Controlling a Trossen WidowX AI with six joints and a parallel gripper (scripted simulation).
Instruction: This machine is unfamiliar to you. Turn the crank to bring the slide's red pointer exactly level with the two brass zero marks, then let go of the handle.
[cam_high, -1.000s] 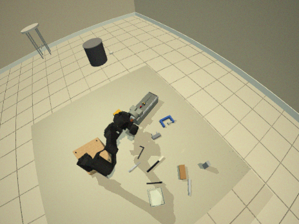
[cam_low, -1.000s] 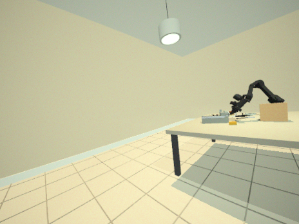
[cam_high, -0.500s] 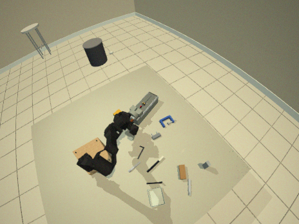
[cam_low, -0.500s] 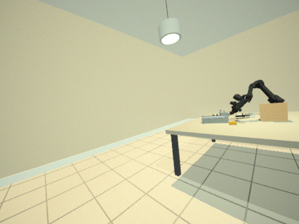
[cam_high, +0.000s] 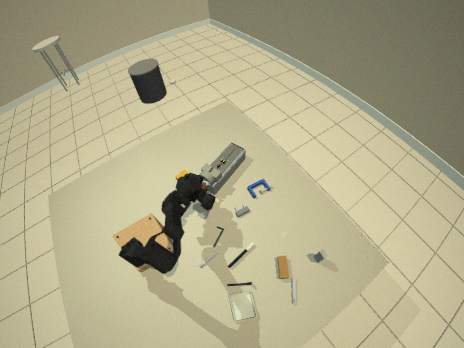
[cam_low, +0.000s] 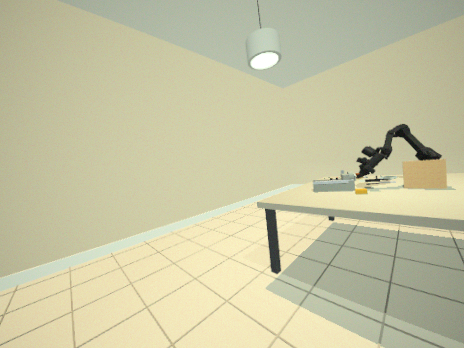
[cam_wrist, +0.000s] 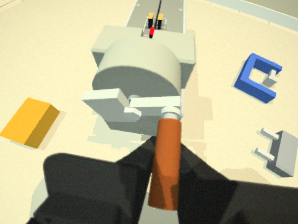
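Right now the brown crank handle is 2 cm behind my gripper tip and 2 cm above it. The rest, counted from my gripper tip: red pointer: 12 cm ahead, 6 cm to the left, 1 cm above; then grey clamp: 7 cm ahead, 15 cm to the right, 7 cm below; then orange block: 3 cm behind, 18 cm to the left, 6 cm below.
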